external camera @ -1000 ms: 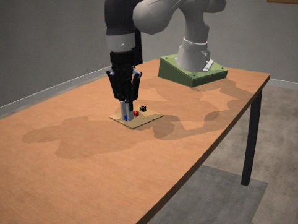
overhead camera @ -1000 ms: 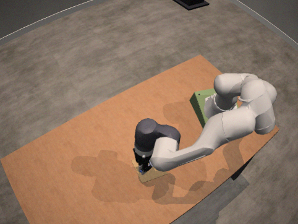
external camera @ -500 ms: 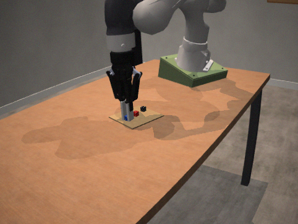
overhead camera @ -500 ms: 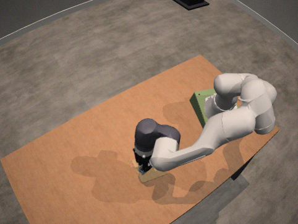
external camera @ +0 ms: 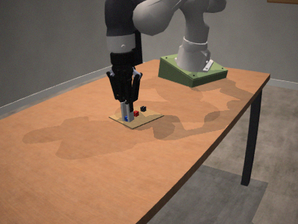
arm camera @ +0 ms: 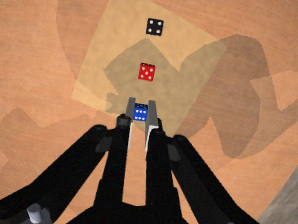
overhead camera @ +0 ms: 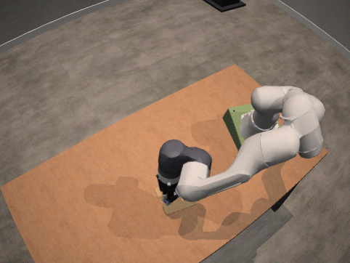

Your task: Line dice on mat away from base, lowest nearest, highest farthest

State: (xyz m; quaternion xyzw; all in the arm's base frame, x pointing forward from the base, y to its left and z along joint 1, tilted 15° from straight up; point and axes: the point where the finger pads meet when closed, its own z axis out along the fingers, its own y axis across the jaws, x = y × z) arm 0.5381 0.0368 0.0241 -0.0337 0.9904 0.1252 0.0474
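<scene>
Now: the blue die 3 cm below my hand. From my hand the other things lie so: red die (5 cm behind, 3 cm below); then tan mat (5 cm behind, 4 cm below); then black die (9 cm behind, 3 cm below, 1 cm to the right).
</scene>
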